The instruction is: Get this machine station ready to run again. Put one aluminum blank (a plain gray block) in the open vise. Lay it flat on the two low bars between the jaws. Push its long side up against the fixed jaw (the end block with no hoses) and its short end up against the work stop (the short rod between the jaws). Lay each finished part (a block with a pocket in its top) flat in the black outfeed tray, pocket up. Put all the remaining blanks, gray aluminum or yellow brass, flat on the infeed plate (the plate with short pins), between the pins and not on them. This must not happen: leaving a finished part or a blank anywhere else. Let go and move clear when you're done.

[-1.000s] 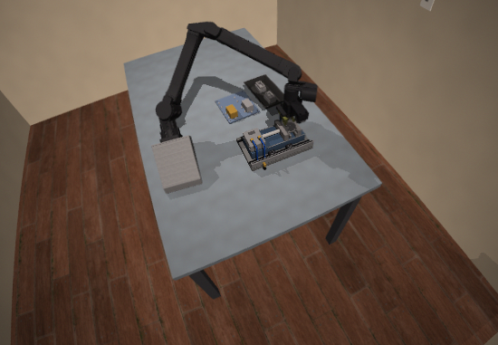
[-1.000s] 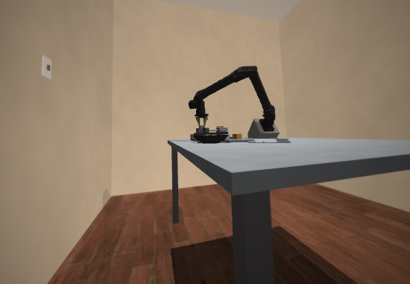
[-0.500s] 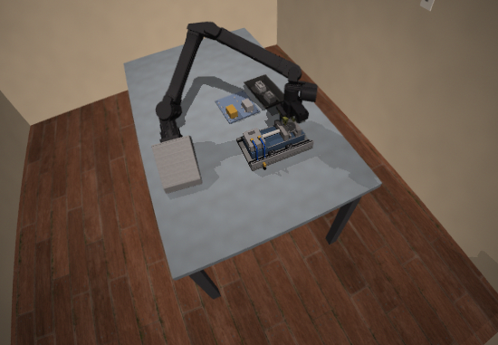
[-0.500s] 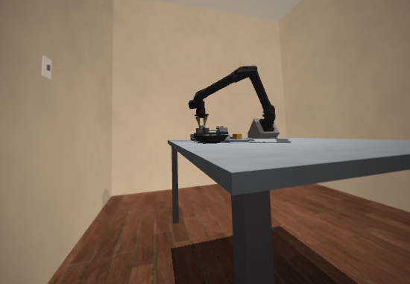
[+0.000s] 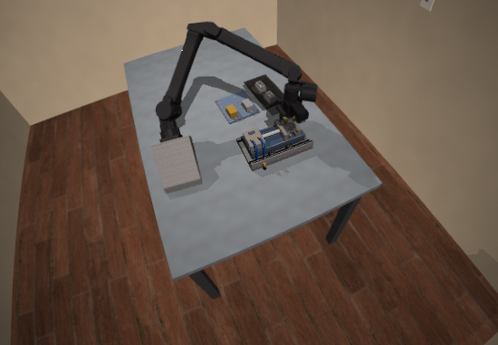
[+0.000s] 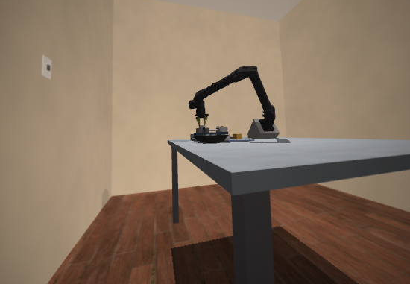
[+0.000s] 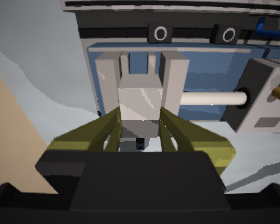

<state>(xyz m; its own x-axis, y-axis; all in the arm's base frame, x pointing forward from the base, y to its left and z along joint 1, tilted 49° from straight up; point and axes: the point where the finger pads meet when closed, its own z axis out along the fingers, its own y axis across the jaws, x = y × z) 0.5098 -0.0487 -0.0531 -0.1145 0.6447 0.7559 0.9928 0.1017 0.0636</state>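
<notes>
The blue vise base is 8 cm below my hand, 7 cm behind it and 1 cm to the right of it. From my hand the other things lie so: yellow brass blank: 24 cm to the left, 21 cm behind, 9 cm below.
</notes>
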